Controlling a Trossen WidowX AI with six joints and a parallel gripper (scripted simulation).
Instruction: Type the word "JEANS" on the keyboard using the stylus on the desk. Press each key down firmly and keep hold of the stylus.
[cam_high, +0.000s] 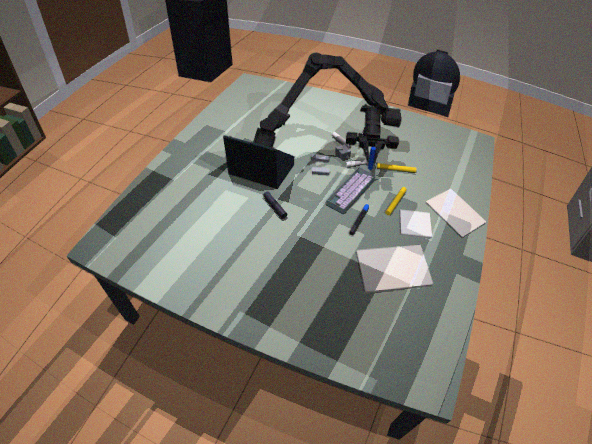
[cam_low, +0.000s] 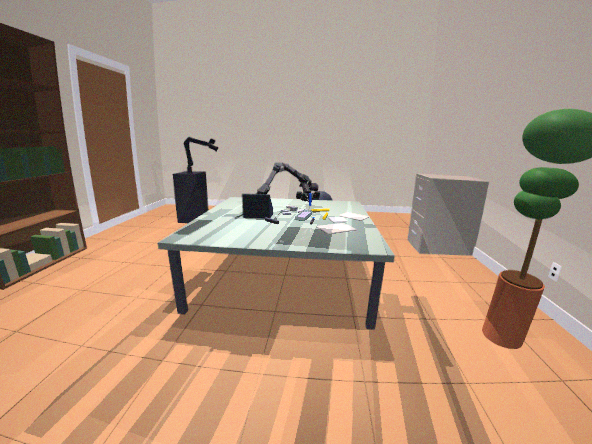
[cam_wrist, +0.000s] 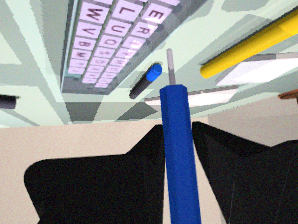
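Now: the blue-capped black pen 160 mm to the right of my gripper tip, 90 mm below it and 30 mm ahead of it. Round my gripper tip: blue stylus 10 mm below; then grey stylus tip 50 mm below.
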